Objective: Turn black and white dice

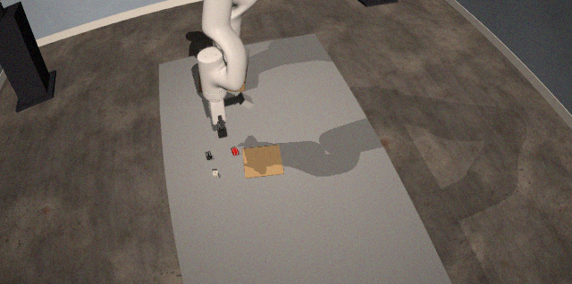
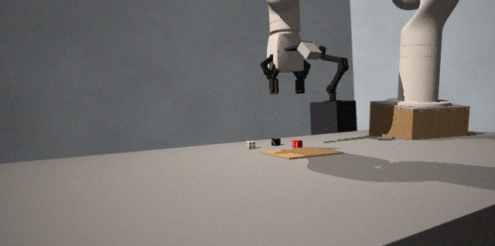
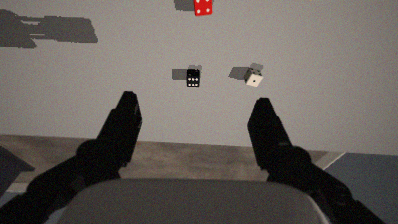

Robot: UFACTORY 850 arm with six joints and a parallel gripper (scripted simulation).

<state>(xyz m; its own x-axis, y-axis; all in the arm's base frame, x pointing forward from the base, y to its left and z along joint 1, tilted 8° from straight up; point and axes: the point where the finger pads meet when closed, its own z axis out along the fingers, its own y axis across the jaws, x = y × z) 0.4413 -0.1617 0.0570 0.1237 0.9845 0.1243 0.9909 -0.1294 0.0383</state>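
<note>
The black die lies 15 cm below my hand, 6 cm to the right of it and 1 cm behind it. Also, from my hand: tan mat: 15 cm below, 12 cm to the left, 9 cm ahead; red die: 15 cm below, 4 cm to the left, 1 cm ahead; white die: 15 cm below, 8 cm ahead, 7 cm to the right.
</note>
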